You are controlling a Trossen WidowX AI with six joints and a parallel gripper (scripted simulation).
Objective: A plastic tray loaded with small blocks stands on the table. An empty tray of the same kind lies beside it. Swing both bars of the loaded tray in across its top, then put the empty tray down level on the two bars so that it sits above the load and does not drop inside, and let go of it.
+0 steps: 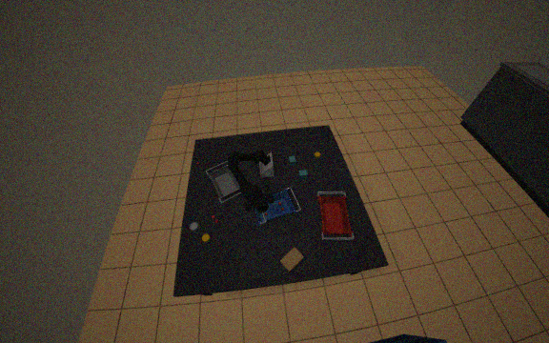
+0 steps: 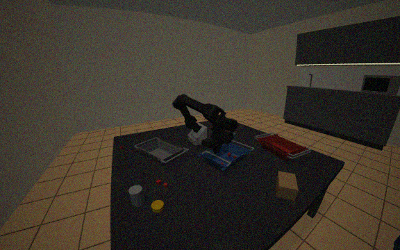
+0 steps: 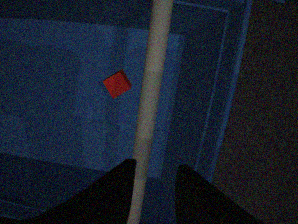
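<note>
Right now the grey tray is 28 cm behind my gripper tip, 25 cm to the right of it and 4 cm below it. From my gripper tip the other things lie so: white disc 6 cm ahead, 45 cm to the right, 5 cm below; then tan box 34 cm ahead, 15 cm to the left, 6 cm below.
</note>
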